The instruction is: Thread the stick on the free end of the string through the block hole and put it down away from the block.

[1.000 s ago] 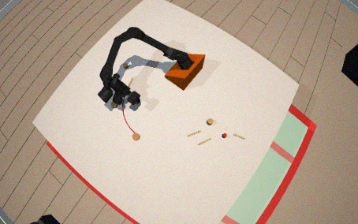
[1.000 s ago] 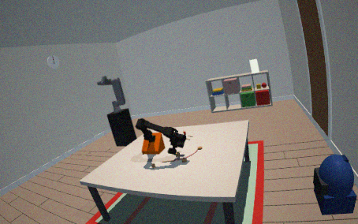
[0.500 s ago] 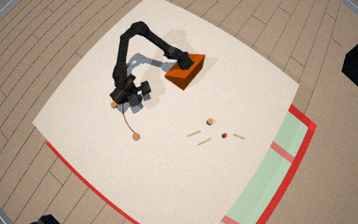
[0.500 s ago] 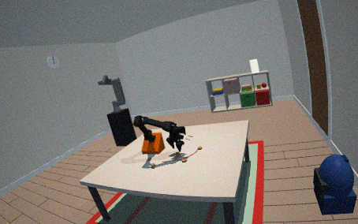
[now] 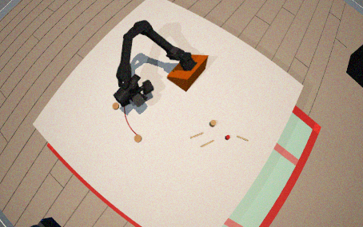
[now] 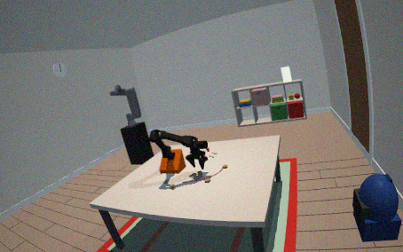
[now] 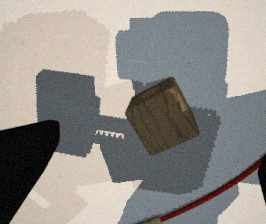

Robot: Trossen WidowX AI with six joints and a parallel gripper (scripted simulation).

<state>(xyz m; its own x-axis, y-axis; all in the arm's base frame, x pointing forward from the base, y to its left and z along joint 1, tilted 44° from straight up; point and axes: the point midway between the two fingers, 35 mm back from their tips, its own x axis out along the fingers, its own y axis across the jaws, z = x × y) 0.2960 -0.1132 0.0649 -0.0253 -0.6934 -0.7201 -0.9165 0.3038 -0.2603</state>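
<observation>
Now: gripper tip 40 mm above the wooden block. Also, from my gripper tip: round wooden button: 160 mm ahead, 120 mm to the left, 50 mm below; thin wooden stick: 100 mm to the right, 60 mm below, 50 mm behind.
</observation>
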